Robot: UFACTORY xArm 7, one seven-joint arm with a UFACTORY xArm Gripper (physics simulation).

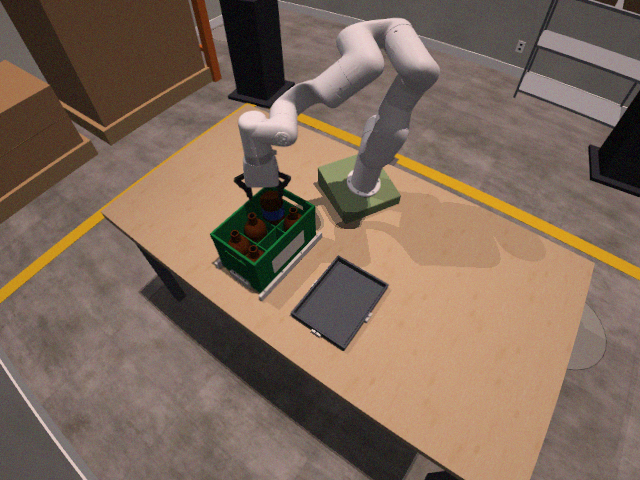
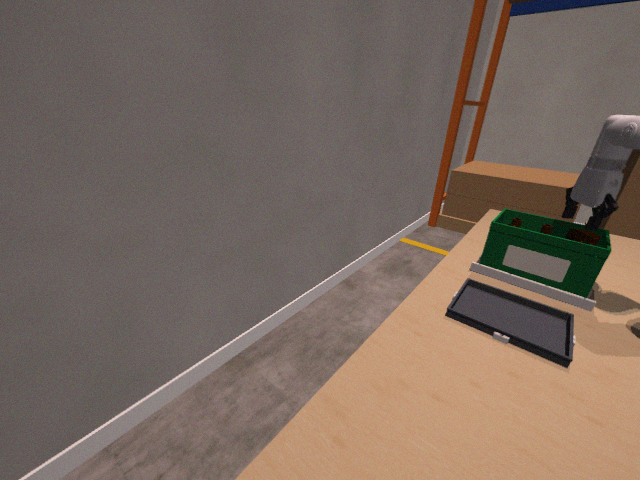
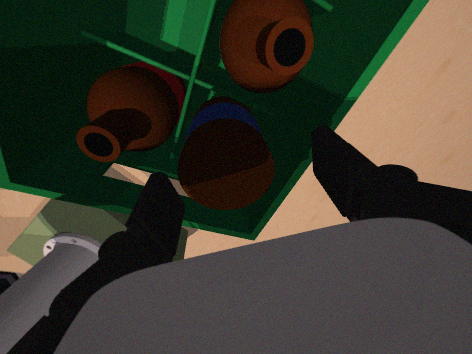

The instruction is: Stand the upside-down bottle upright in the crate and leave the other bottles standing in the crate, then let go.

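Frame: origin at the arm's base, x ahead, y left, z up, level; centimetres.
Where they show: gripper, fingertip midpoint: (image 1: pixel 265 197) (image 2: pixel 578 223) (image 3: pixel 240 170); arm's base, origin of the base link: (image 1: pixel 363 183) (image 3: pixel 83 258).
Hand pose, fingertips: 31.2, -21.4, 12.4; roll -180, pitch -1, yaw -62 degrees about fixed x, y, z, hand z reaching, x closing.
Observation:
Each offset is from my fingertips to the top centre of the thing, as dx, dy, dz. "spot": to the spot under its first point.
The upside-down bottle @(-2.2, +0.4, -2.5) (image 1: pixel 271 200) (image 2: pixel 583 236) (image 3: pixel 227 165) is brown with a blue band and stands base up in a corner compartment of the green crate @(+7.1, +3.3, -1.3) (image 1: pixel 310 227) (image 2: pixel 589 264) (image 3: pixel 385 50). Other brown bottles stand neck up in the crate: one @(+6.5, -1.5, -2.5) (image 1: pixel 254 227) (image 3: pixel 242 45) beside it, one with a red band @(spot: +0.4, +9.3, -6.0) (image 1: pixel 292 220) (image 3: pixel 130 105) on another side, and two @(+14.6, -2.5, -2.5) (image 1: pixel 237 241) @(+16.9, +5.6, -2.5) (image 1: pixel 253 253) at the far end. My gripper (image 1: pixel 265 196) (image 2: pixel 580 219) (image 3: pixel 240 170) is open above that corner, a finger on either side of the upturned base, with gaps. The upturned bottle's neck is hidden.
A white rail @(+9.0, +13.0, -15.8) (image 1: pixel 292 266) (image 2: pixel 532 285) runs along the crate's long side. A shallow dark tray @(spot: +13.2, +32.4, -18.3) (image 1: pixel 341 299) (image 2: pixel 516 320) lies on the table beyond that rail. The arm's green base block (image 1: pixel 332 180) (image 3: pixel 75 215) stands close to the crate's end.

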